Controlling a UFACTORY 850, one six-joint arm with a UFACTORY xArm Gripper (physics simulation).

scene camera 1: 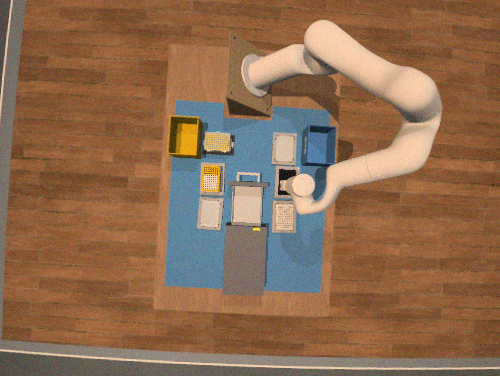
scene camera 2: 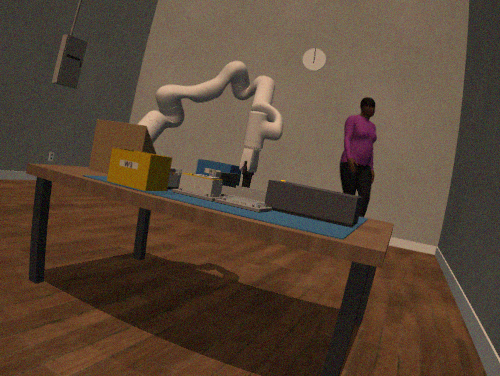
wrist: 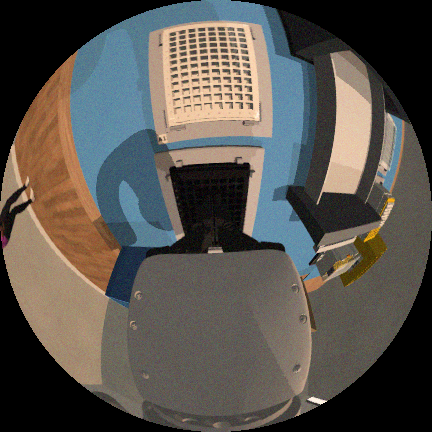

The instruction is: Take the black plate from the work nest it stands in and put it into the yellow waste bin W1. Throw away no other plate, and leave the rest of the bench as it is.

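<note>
The black plate [scene camera 1: 288,175] [wrist: 210,192] stands in its grey work nest [scene camera 1: 277,184] [wrist: 210,154], in the right-hand row, between two other nests. My gripper [scene camera 2: 246,180] [wrist: 212,205] is shut with nothing between its fingers. In the wrist view the joined fingers are over the near part of the black plate and hide some of it. Whether the tips touch the plate I cannot tell. The yellow waste bin W1 [scene camera 1: 186,137] [scene camera 2: 135,170] [wrist: 370,260] stands at the other side of the bench, open at the top.
A blue bin [scene camera 1: 320,145] [wrist: 122,272] stands close to the arm. A pale plate [scene camera 1: 284,216] [wrist: 212,75] sits in nest A1. A grey device [scene camera 1: 245,260] [scene camera 2: 312,200] with an extended tray [scene camera 1: 247,204] lies between the rows. A yellow-and-white plate [scene camera 1: 211,178] stands opposite.
</note>
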